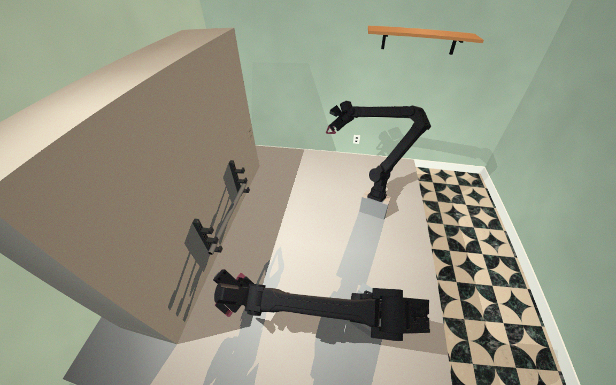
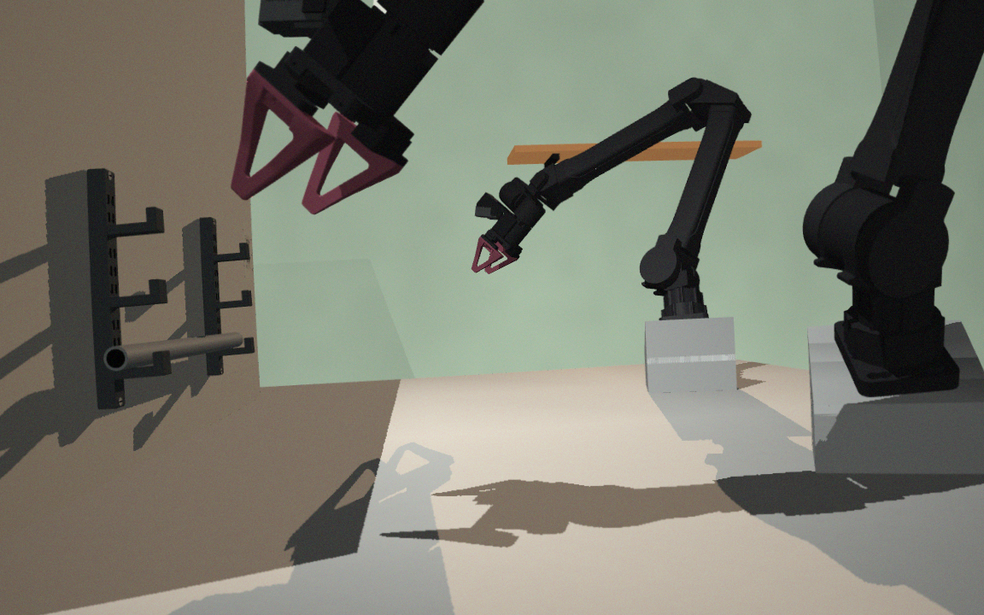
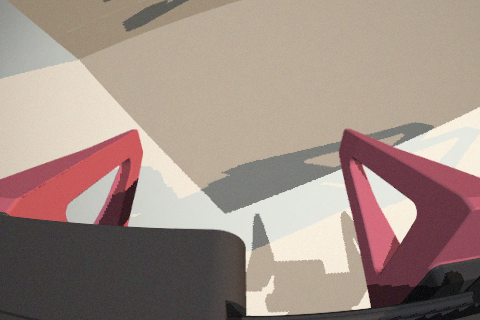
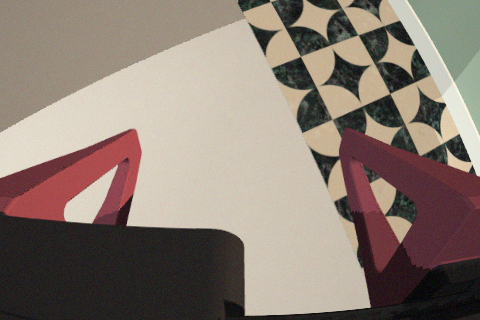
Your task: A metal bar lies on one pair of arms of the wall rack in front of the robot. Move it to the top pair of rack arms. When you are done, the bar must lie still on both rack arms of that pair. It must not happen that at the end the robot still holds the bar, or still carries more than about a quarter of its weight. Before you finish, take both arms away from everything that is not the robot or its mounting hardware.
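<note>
The grey metal bar lies 45 cm to the right of my left hand, 24 cm ahead of it and 12 cm below it. Also, from my left hand: tall tan wall panel (42 cm ahead, 40 cm to the right, 20 cm above).
Now: right hand 740 mm to the right of the grey metal bar, 420 mm short of it and 120 mm above it. Also, from my right hand: tall tan wall panel: 790 mm to the left, 600 mm ahead, 200 mm above.
</note>
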